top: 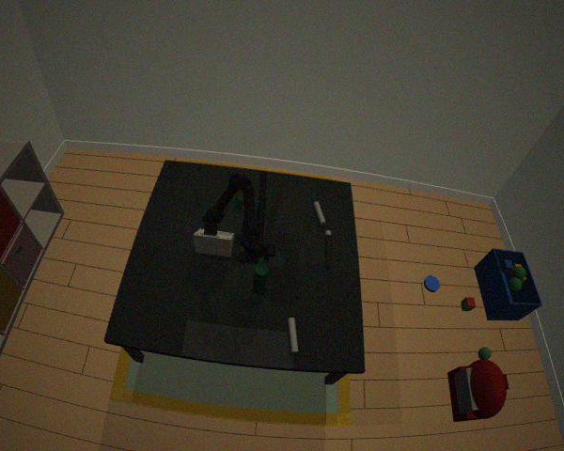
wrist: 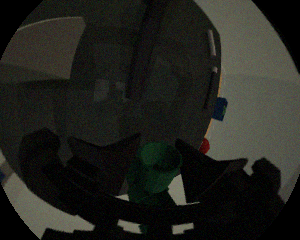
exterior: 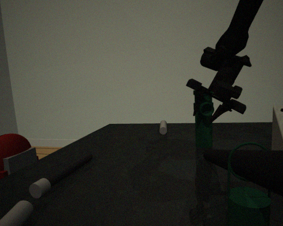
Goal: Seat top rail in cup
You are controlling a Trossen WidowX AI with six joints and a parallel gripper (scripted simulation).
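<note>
The green rail-end cup lies 2 cm behind my gripper tip, 3 cm to the right of it and 3 cm above it. The rest, counted from my gripper tip: green loop cap 11 cm behind, 50 cm to the left, 10 cm below.
</note>
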